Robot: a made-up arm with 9 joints.
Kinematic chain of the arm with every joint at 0, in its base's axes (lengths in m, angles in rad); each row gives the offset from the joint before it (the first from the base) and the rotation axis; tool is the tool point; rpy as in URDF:
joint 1: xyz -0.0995 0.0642 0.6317 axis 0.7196 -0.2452 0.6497
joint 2: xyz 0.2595 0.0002 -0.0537 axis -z
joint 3: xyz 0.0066 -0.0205 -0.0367 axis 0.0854 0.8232 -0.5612
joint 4: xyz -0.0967 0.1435 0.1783 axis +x
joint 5: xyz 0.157 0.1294 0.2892 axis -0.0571 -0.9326 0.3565
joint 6: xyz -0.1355 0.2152 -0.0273 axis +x
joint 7: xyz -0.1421 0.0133 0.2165 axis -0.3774 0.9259 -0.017
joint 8: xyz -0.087 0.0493 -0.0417 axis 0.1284 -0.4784 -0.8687
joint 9: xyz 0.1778 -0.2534 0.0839 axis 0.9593 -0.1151 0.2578
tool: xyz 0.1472 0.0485 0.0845 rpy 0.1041 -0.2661 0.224
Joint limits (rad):
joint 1: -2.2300..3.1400
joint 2: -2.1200..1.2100
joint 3: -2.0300..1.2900
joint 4: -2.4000..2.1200
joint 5: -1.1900..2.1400
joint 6: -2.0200..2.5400
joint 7: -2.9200..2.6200
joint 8: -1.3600..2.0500
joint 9: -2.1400..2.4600
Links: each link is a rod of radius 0.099 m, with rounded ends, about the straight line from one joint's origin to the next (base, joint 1, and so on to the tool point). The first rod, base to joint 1, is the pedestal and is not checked.
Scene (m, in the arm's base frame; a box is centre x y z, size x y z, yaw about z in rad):
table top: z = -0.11
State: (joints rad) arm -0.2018 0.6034 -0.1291 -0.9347 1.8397 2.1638 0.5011 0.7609 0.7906
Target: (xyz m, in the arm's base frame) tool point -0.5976 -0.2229 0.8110
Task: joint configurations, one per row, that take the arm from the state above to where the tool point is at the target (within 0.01 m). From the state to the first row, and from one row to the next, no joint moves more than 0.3 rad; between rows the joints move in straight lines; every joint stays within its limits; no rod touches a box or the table.
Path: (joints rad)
1: 0.0215 0.3667 -0.3749 -0.8318 1.8998 2.1487 0.5868 0.7643 0.8085
2: 0.2447 0.1300 -0.6208 -0.7290 1.9598 2.1336 0.6725 0.7677 0.8264
3: 0.4680 -0.1067 -0.8666 -0.6261 2.0199 2.1184 0.7582 0.7711 0.8444
4: 0.6912 -0.3434 -1.1125 -0.5233 2.0799 2.1033 0.8439 0.7745 0.8623
5: 0.9145 -0.5801 -1.3583 -0.4204 2.1400 2.0882 0.9296 0.7778 0.8802

